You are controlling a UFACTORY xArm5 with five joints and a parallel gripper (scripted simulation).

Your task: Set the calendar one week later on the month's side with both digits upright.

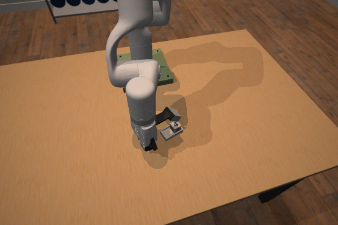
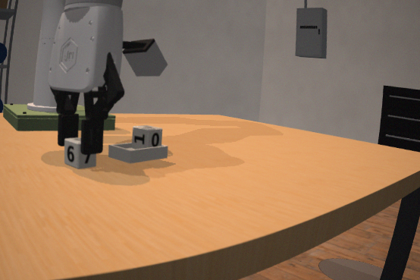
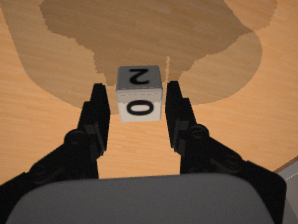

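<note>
Right now my hand is 2 cm above the digit cube. The rest, counted from my hand: tray: 3 cm behind, 11 cm to the left, 3 cm below.
</note>
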